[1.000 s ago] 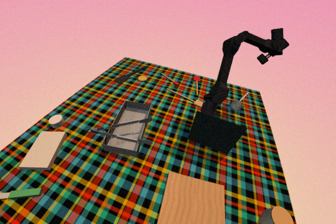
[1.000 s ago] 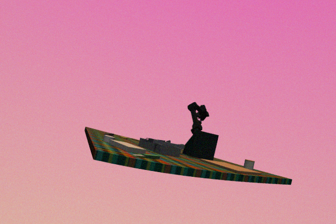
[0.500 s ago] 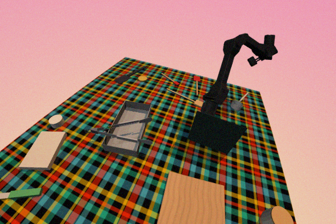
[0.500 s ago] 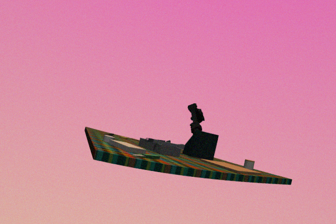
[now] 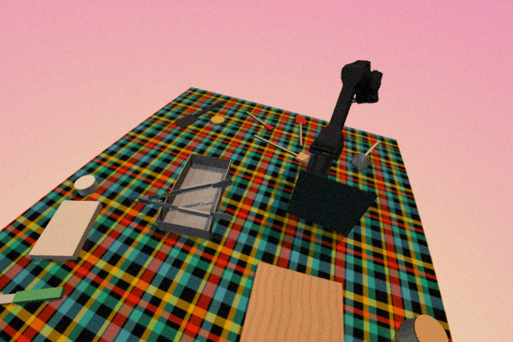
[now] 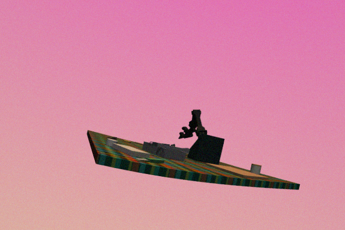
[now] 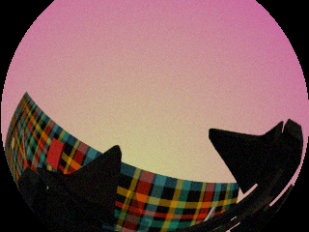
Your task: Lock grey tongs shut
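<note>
My gripper tip is now 620 mm short of the orange disc, 360 mm to the right of it and 140 mm above it. Round my gripper tip: wooden board: 1080 mm to the left, 140 mm below, 10 mm ahead; grey roasting tin: 800 mm to the left, 440 mm ahead, 120 mm below; dark utensil: 750 mm ahead, 360 mm to the left, 150 mm below.
</note>
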